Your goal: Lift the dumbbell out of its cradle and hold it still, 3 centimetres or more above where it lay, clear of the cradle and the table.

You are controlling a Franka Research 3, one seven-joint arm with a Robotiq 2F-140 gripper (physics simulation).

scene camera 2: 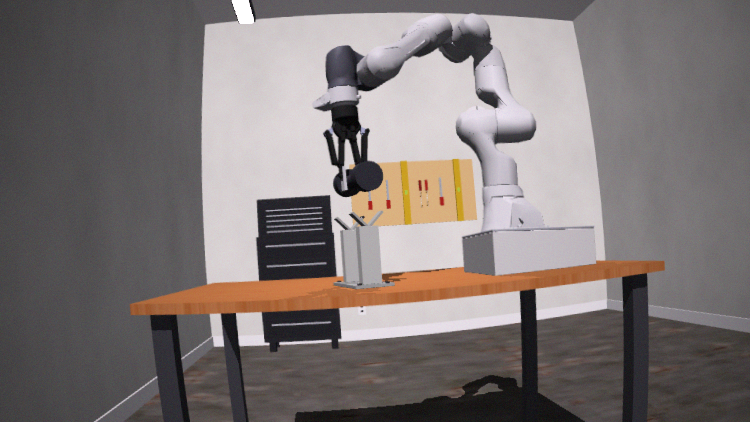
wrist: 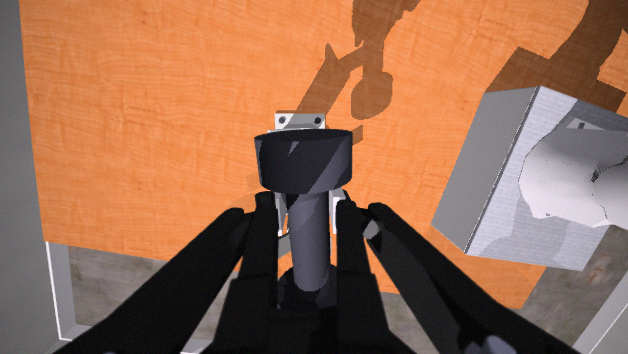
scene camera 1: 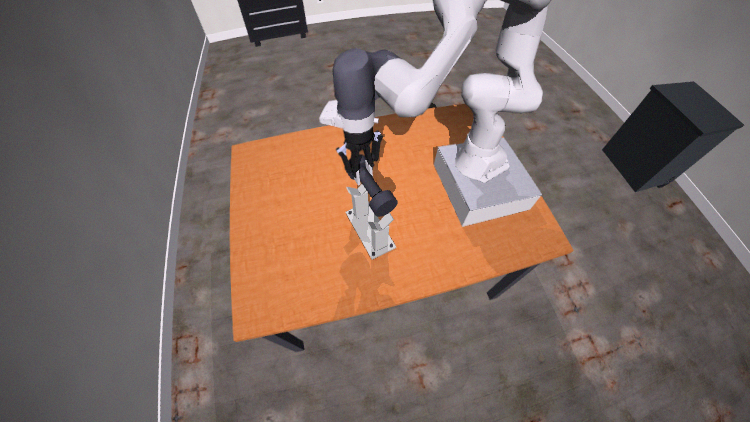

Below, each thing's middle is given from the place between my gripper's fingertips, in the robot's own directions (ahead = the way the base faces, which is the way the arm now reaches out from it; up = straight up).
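Scene:
Relative to the dark grey dumbbell (scene camera 2: 366,176), my hand is 20 mm below and 40 mm to the right of it. Light grey cradle (scene camera 2: 360,247): 40 mm to the left of my hand, 160 mm below it. Going by their middles, of the things named here the dumbbell is the nearest to my hand.

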